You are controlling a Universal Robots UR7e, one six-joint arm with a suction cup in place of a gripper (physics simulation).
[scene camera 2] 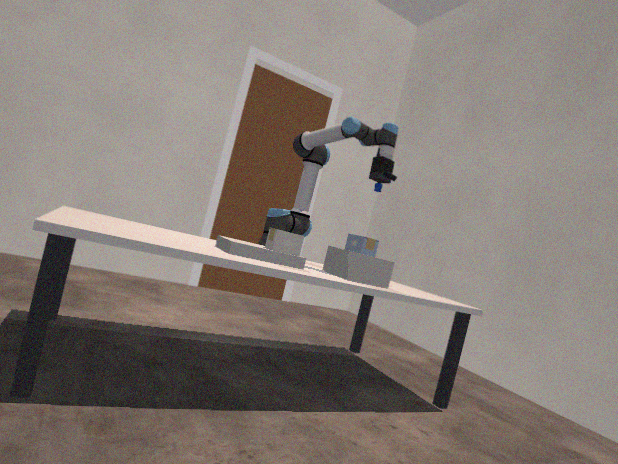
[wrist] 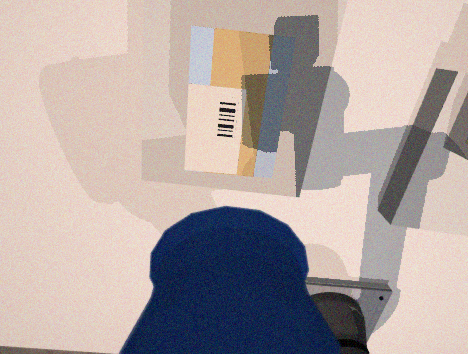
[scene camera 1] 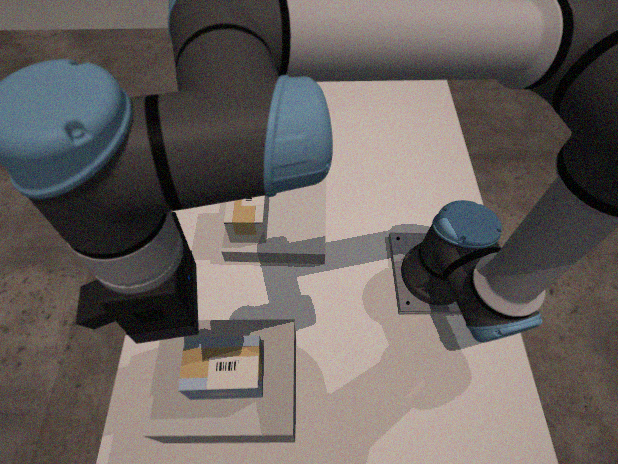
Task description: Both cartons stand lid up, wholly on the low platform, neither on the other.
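Note:
The blue, orange and white carton lies flat with its barcode label up on the high platform. The pale carton with an orange band stands on the low platform; the arm hides its back part in scene camera 1. My gripper, a blue suction cup, is open and holds no carton. It hangs well above the high platform and its carton. The cup is hidden behind the wrist in scene camera 1.
Both platforms stand apart on the white table. The robot's base stands to their right in scene camera 1. The arm covers the upper left of that view and casts shadows over both platforms.

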